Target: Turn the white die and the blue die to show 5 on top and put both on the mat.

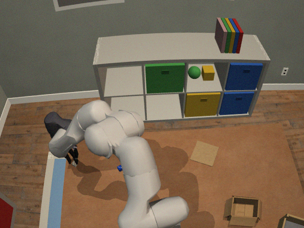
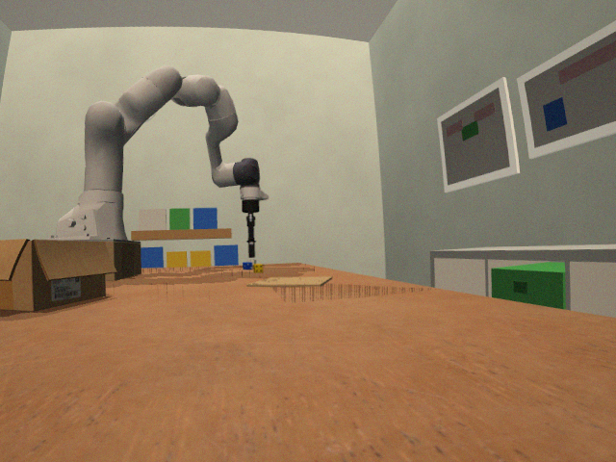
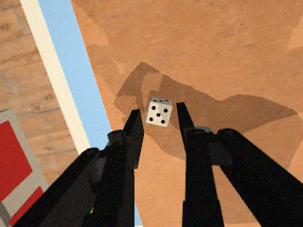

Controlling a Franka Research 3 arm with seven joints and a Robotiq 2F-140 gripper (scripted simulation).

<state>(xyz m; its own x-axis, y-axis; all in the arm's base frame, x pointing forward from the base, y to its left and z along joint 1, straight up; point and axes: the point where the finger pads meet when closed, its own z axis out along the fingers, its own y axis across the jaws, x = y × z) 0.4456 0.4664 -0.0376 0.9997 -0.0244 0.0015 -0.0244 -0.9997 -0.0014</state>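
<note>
Now: the white die 5 cm below my hand. Round my hand: tan mat 76 cm to the right, 7 cm ahead, 6 cm below; yellow die 44 cm to the right, 5 cm below, 1 cm ahead; blue die 28 cm to the right, 5 cm below, 2 cm behind.
</note>
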